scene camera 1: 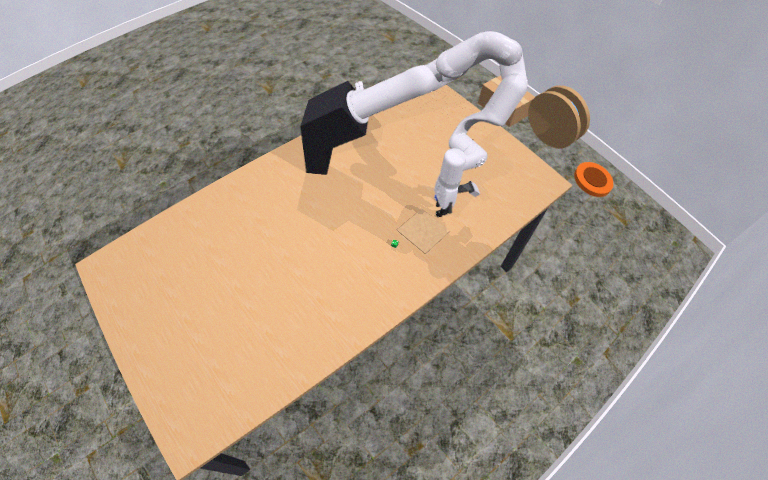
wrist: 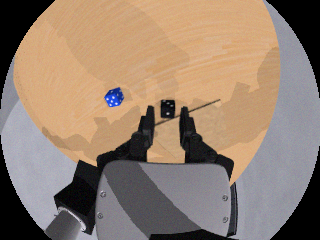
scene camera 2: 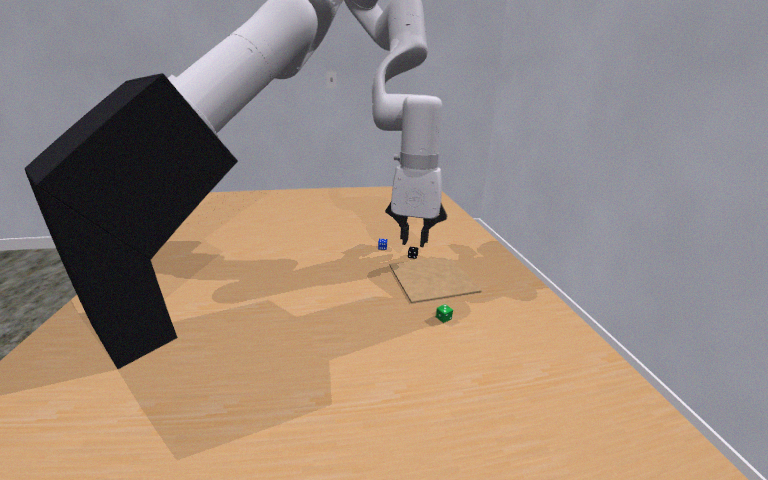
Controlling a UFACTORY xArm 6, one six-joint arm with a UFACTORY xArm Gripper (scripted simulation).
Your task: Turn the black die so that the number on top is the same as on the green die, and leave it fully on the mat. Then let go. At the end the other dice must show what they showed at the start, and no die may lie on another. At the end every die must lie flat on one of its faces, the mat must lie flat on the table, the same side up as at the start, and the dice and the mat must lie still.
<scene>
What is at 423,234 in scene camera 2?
The gripper.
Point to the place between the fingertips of the gripper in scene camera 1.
441,210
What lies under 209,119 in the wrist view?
A tan mat.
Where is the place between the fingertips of the gripper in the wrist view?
167,114
</scene>
